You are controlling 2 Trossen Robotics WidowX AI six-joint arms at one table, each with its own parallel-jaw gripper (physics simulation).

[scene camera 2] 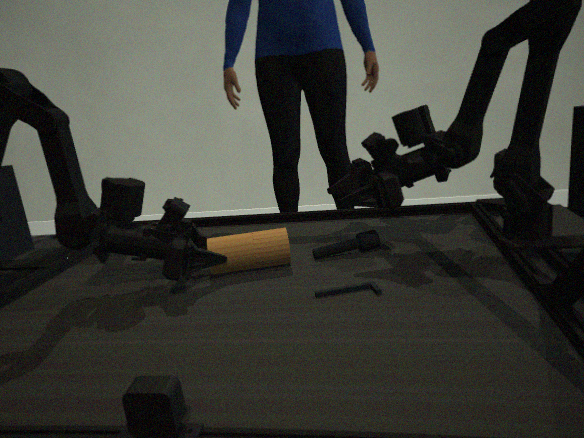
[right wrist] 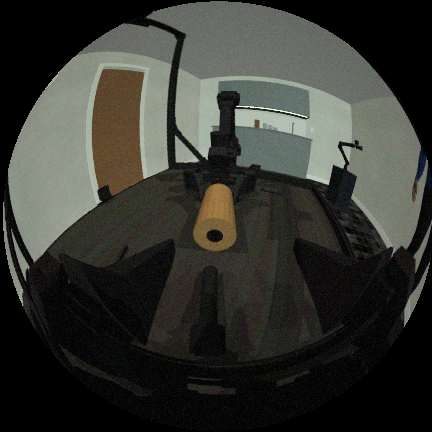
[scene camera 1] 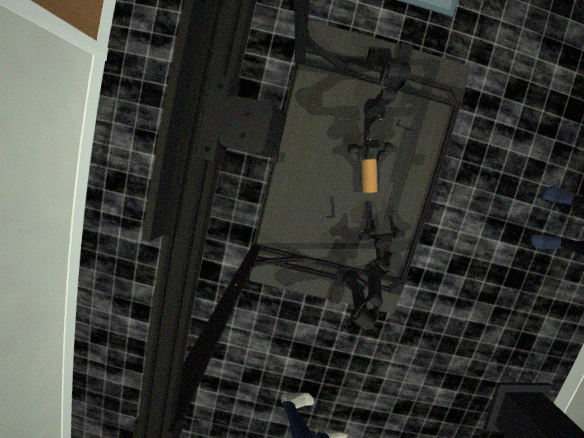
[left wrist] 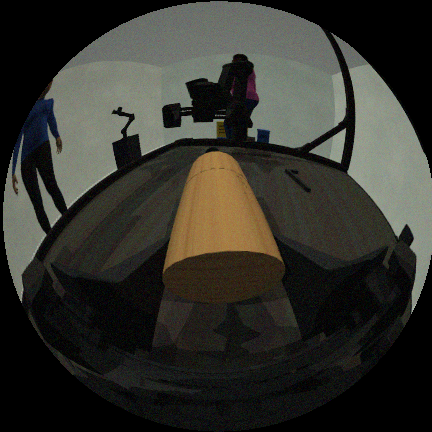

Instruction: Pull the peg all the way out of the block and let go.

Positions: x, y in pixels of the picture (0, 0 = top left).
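On the table I see a dark peg (scene camera 2: 368, 240) lying.
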